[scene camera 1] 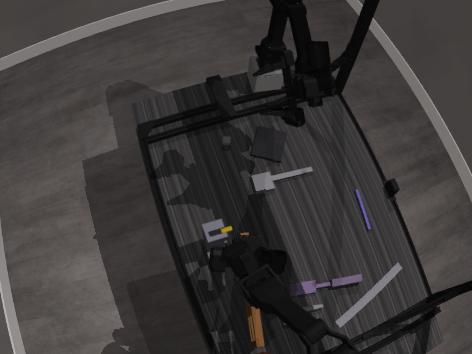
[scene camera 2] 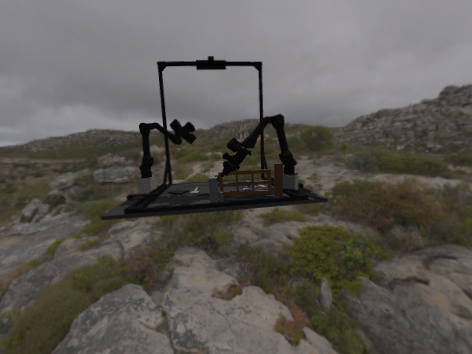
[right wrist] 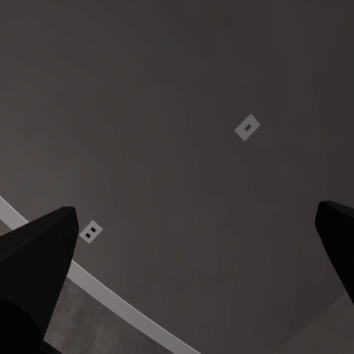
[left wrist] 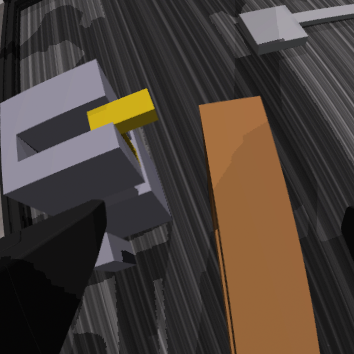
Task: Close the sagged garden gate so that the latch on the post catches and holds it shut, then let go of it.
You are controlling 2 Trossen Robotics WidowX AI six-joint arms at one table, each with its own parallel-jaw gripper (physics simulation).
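Places are measured from the left arm's base along level axes (x ahead, y left, z up), in metres.
Where they show: left gripper, fingertip midpoint: [scene camera 2: 223, 176] [left wrist: 228, 215]; right gripper, fingertip midpoint: [scene camera 1: 257, 94] [scene camera 2: 182, 128] [right wrist: 200, 216]; left arm's base, link origin: [scene camera 2: 289, 173]; right arm's base, link origin: [scene camera 2: 146, 177].
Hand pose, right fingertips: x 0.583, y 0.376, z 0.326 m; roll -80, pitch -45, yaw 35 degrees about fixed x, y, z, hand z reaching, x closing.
Things, the pixels of their top centre, and the offset from my right fingertips. "*": a spot on its surface instead.
- brown hinge post, surface spot: [scene camera 2: 278, 180] * 0.561 m back, 0.192 m right, 0.339 m down
- pale grey latch post, surface spot: [left wrist: 55, 92] [scene camera 1: 214, 224] * 0.220 m back, 0.025 m left, 0.300 m down
- yellow latch, top centre: [left wrist: 118, 109] [scene camera 1: 226, 229] 0.221 m back, 0.009 m right, 0.304 m down
- grey mallet-like tool, top centre: [left wrist: 325, 13] [scene camera 1: 284, 176] 0.034 m ahead, 0.123 m right, 0.427 m down
- dark square pad, top centre: [scene camera 1: 269, 142] [scene camera 2: 178, 191] 0.138 m ahead, 0.047 m right, 0.429 m down
- small grey block, top centre: [scene camera 1: 226, 139] 0.100 m ahead, 0.086 m left, 0.422 m down
- purple tool, surface spot: [scene camera 1: 303, 287] * 0.295 m back, 0.275 m right, 0.434 m down
- violet rod, top centre: [scene camera 1: 363, 209] 0.006 m ahead, 0.411 m right, 0.430 m down
- pale strip, top centre: [scene camera 1: 371, 294] 0.269 m back, 0.509 m right, 0.438 m down
The orange-brown gate [scene camera 1: 255, 325] [scene camera 2: 252, 172] [left wrist: 255, 200] stands upright beside a brown hinge post [scene camera 2: 278, 180]. The pale grey latch post [scene camera 1: 212, 225] [scene camera 2: 214, 190] [left wrist: 55, 92] has a slot in its top and a yellow latch [scene camera 1: 226, 229] [left wrist: 122, 110] sticking out towards the gate's side. In the left wrist view the gate's free end lies right of the latch, with a gap between. My left gripper [scene camera 2: 225, 173] [left wrist: 228, 215] is open above the gate's free end, one finger on each side of the top rail in that view. My right gripper [scene camera 2: 188, 132] [right wrist: 200, 216] is open, raised, away from the gate.
A grey mallet-like tool [scene camera 1: 262, 181] [left wrist: 275, 27], a dark square pad [scene camera 1: 269, 143] and a small grey block [scene camera 1: 226, 140] lie towards the back. A purple tool [scene camera 1: 303, 287], a violet rod [scene camera 1: 363, 210] and a pale strip [scene camera 1: 370, 295] lie to the right in scene camera 1.
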